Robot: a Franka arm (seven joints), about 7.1 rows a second.
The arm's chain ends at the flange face. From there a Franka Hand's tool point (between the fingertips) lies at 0.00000 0.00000 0.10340 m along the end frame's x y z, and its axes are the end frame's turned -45 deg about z.
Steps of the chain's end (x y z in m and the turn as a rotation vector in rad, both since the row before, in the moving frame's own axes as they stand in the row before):
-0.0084, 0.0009, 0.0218, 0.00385, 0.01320, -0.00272
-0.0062, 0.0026, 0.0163, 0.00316, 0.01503, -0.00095
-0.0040, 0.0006, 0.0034, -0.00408, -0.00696, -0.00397
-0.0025, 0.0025, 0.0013, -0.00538, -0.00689, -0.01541
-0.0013, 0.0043, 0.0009, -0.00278, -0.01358, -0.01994
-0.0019, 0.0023, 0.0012, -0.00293, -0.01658, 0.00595
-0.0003, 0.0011, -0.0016, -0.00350, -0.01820, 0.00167
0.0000, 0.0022, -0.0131, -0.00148, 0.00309, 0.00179
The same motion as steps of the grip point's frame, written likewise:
-0.0053, -0.0046, 0.0218, -0.00661, 0.01206, -0.00272
-0.0049, -0.0017, 0.0163, -0.00839, 0.01286, -0.00095
-0.0041, -0.0026, 0.0034, 0.00204, -0.00781, -0.00397
-0.0044, -0.0001, 0.0013, 0.00107, -0.00868, -0.01541
-0.0052, 0.0013, 0.0009, 0.00764, -0.01157, -0.01994
-0.0044, -0.0007, 0.0012, 0.00965, -0.01380, 0.00595
-0.0026, -0.0005, -0.0016, 0.01039, -0.01534, 0.00167
-0.0014, 0.0019, -0.0131, -0.00323, 0.00114, 0.00179

